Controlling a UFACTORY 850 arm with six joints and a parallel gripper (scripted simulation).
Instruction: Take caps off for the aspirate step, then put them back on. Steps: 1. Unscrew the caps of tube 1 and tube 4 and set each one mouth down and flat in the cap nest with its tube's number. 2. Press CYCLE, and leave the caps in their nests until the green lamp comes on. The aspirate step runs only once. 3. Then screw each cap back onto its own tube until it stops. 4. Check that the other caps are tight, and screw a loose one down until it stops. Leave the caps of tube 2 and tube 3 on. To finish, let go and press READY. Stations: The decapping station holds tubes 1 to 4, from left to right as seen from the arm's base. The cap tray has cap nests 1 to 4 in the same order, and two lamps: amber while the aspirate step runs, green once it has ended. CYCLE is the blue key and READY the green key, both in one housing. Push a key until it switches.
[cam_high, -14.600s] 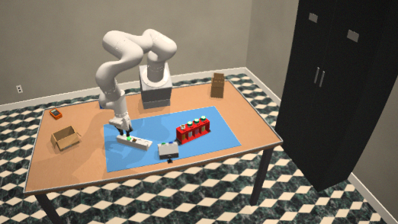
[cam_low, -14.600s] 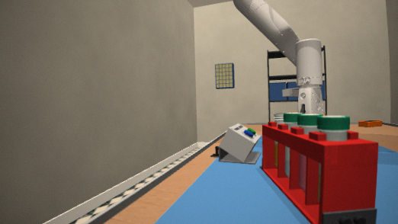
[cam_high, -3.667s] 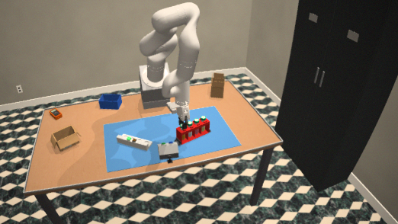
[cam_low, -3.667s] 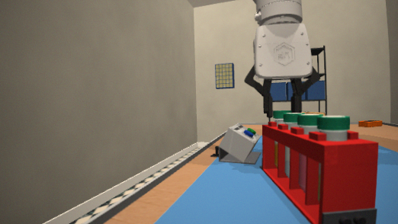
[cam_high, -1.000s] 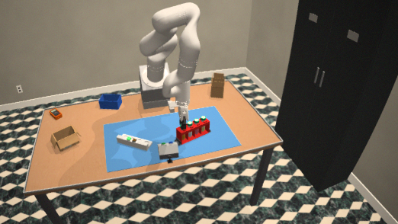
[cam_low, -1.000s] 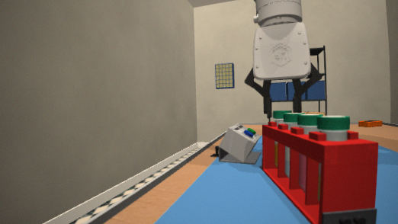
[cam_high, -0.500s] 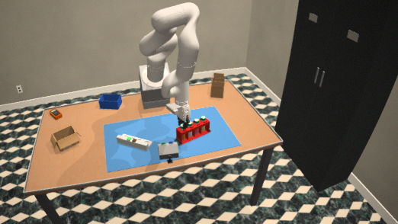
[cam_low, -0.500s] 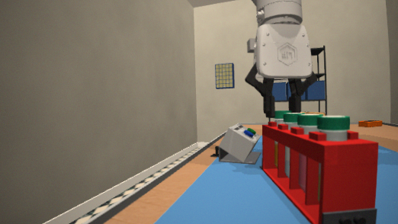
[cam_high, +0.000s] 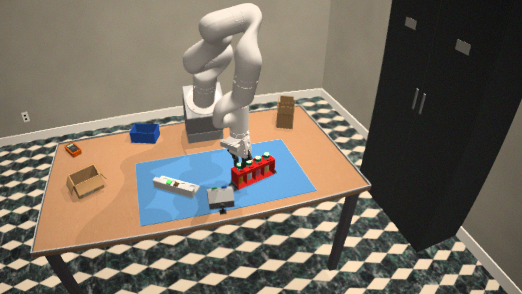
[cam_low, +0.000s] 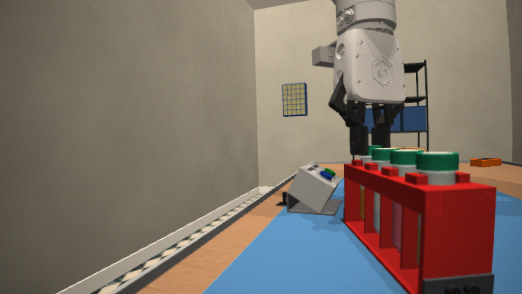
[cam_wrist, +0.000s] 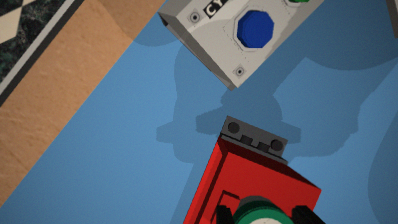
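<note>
Right now my hand is 10 mm above the tube cap. From my hand the other things lie so: green cap 60 mm behind, 140 mm to the left, 20 mm below; key housing 100 mm ahead, 110 mm to the right, 80 mm below; blue cycle key 80 mm ahead, 90 mm to the right, 60 mm below.
</note>
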